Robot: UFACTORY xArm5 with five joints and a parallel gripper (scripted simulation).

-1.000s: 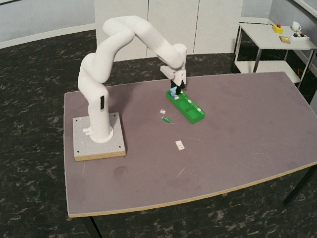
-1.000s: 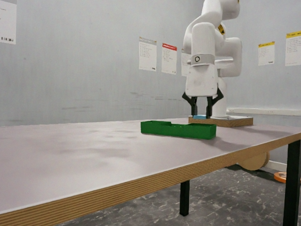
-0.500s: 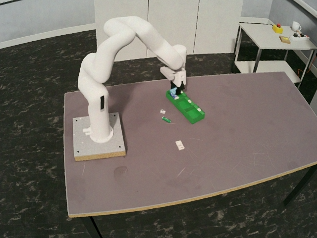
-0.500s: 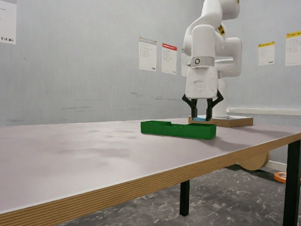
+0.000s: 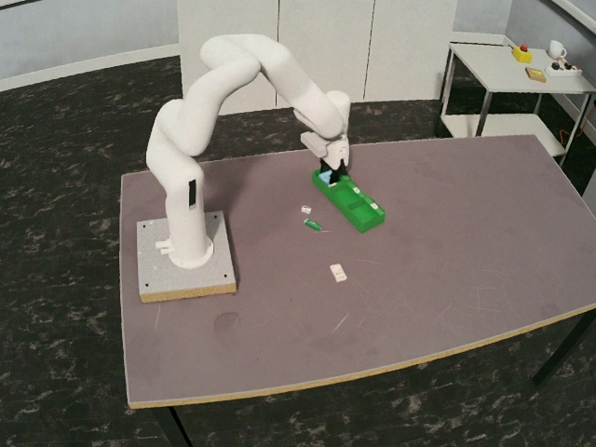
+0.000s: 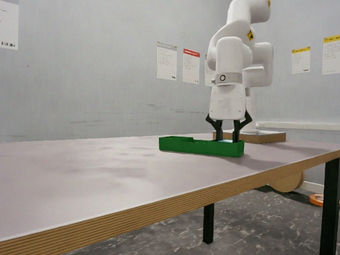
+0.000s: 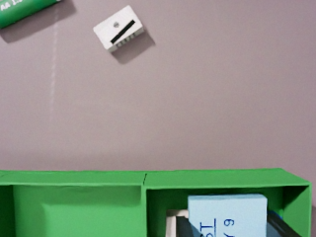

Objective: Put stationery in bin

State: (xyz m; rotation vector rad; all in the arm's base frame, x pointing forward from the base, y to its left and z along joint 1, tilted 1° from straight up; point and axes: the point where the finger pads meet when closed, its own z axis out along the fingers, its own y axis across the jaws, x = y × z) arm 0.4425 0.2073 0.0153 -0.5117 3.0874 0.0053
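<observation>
My gripper is now 20 mm above the light blue block. Also, from my hand: long green bin: 80 mm to the right, 40 mm ahead, 30 mm below; then flat white piece: 330 mm to the right, 70 mm behind, 40 mm below; then green marker: 160 mm to the right, 90 mm behind, 40 mm below.
</observation>
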